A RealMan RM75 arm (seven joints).
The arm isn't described. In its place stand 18 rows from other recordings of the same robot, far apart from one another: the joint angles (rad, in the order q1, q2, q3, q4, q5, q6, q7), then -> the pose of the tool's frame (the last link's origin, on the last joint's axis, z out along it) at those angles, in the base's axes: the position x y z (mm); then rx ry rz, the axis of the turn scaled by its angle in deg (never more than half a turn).
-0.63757 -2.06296 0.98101 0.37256 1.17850 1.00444 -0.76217 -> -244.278 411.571 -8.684 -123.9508 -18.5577 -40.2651
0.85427 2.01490 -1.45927 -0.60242 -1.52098 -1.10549 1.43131 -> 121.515 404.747 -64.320 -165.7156 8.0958 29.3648
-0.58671 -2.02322 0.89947 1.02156 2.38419 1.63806 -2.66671 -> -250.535 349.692 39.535 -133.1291 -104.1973 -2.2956
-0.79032 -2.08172 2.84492 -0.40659 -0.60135 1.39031 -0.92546 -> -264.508 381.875 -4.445 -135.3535 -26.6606 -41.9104
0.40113 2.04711 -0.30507 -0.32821 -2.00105 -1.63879 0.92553 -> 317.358 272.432 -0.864 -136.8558 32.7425 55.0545
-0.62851 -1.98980 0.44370 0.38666 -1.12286 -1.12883 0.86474 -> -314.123 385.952 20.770 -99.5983 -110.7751 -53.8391
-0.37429 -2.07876 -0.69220 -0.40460 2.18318 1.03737 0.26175 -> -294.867 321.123 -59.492 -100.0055 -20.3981 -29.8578
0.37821 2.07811 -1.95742 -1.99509 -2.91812 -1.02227 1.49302 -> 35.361 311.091 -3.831 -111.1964 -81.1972 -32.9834
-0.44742 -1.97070 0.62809 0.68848 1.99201 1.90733 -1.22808 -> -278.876 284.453 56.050 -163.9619 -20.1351 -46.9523
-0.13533 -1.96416 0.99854 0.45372 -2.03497 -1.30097 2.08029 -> -380.183 259.346 53.265 -112.4575 -47.2497 -47.7013
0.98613 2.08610 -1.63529 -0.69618 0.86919 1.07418 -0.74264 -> 131.190 396.604 -107.303 -160.8164 37.1669 -23.0246
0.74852 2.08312 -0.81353 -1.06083 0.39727 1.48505 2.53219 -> 234.011 397.806 47.558 87.0358 142.8340 40.2322
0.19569 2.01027 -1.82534 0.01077 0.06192 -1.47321 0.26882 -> 389.389 218.200 11.338 -101.6198 26.8630 35.6232
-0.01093 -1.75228 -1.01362 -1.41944 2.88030 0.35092 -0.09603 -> -221.874 304.985 22.857 -114.9263 -19.9708 -34.8577
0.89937 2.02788 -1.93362 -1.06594 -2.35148 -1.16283 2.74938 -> 105.879 363.422 -104.350 -157.9989 31.6722 -30.8058
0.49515 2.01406 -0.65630 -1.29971 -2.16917 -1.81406 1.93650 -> 232.365 331.975 120.185 -152.7500 42.3567 18.5136
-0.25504 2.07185 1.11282 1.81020 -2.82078 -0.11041 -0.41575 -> 143.486 279.553 37.069 -101.1350 14.3584 33.0020
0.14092 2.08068 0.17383 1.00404 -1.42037 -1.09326 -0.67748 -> 244.998 199.448 -137.075 -97.3840 51.6336 29.3580
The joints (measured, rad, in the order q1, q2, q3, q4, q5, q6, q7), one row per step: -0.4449, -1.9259, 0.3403, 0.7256, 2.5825, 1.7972, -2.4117; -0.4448, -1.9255, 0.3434, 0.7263, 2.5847, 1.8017, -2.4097; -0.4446, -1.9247, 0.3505, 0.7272, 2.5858, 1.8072, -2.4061; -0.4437, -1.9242, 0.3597, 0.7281, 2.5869, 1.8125, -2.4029; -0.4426, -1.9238, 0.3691, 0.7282, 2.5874, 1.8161, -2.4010; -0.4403, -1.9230, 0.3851, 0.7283, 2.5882, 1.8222, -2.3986; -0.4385, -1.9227, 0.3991, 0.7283, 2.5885, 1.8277, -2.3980; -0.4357, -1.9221, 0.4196, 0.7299, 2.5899, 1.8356, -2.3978; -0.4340, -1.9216, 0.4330, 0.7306, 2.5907, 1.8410, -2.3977; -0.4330, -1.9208, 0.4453, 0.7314, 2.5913, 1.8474, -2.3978; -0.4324, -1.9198, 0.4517, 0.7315, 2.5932, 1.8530, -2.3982; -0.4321, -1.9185, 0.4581, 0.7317, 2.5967, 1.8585, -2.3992; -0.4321, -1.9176, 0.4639, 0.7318, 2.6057, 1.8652, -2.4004; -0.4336, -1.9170, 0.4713, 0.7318, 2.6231, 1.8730, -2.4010; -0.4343, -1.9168, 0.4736, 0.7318, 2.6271, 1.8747, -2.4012; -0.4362, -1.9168, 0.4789, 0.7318, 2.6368, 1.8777, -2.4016; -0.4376, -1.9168, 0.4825, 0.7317, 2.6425, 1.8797, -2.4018; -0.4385, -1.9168, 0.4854, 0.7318, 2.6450, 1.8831, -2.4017
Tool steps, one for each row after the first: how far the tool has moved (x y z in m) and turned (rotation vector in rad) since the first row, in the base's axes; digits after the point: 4 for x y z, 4 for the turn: 0.0003, -0.0006, -0.0001, -0.0066, 0.0007, -0.0033; 0.0008, -0.0013, -0.0002, -0.0161, 0.0026, -0.0101; 0.0011, -0.0022, -0.0006, -0.0274, 0.0050, -0.0165; 0.0013, -0.0031, -0.0011, -0.0379, 0.0073, -0.0210; 0.0016, -0.0047, -0.0020, -0.0557, 0.0110, -0.0274; 0.0020, -0.0061, -0.0030, -0.0714, 0.0131, -0.0318; 0.0023, -0.0082, -0.0040, -0.0942, 0.0182, -0.0375; 0.0026, -0.0095, -0.0047, -0.1094, 0.0210, -0.0412; 0.0031, -0.0107, -0.0051, -0.1240, 0.0230, -0.0452; 0.0033, -0.0117, -0.0052, -0.1342, 0.0235, -0.0465; 0.0034, -0.0127, -0.0051, -0.1454, 0.0254, -0.0469; 0.0032, -0.0143, -0.0053, -0.1610, 0.0291, -0.0453; 0.0027, -0.0163, -0.0057, -0.1848, 0.0376, -0.0435; 0.0027, -0.0167, -0.0058, -0.1907, 0.0400, -0.0435; 0.0026, -0.0174, -0.0062, -0.2041, 0.0461, -0.0436; 0.0027, -0.0177, -0.0064, -0.2126, 0.0496, -0.0441; 0.0030, -0.0180, -0.0066, -0.2191, 0.0501, -0.0456
